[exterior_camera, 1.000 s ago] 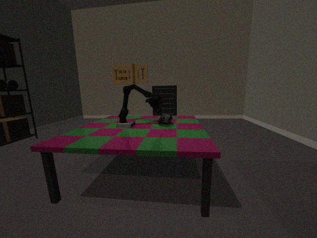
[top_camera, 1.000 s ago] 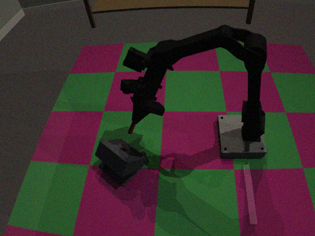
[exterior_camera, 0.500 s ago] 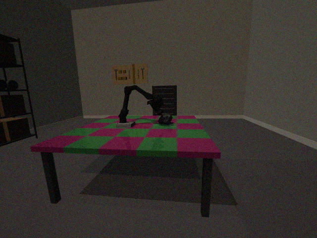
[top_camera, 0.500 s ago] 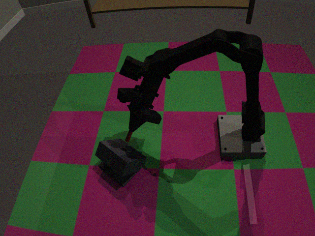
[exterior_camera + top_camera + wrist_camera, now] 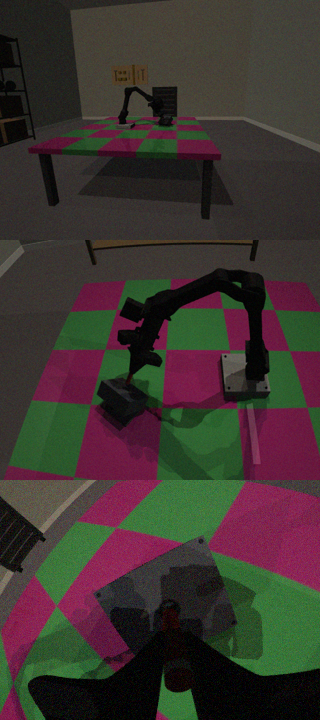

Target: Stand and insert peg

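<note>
My gripper tip is 30 mm short of the sloped panel, 50 mm to the right of it and 60 mm above it. The rest, counted from my gripper tip: red peg 10 mm behind, 10 mm to the right, 10 mm above.
</note>
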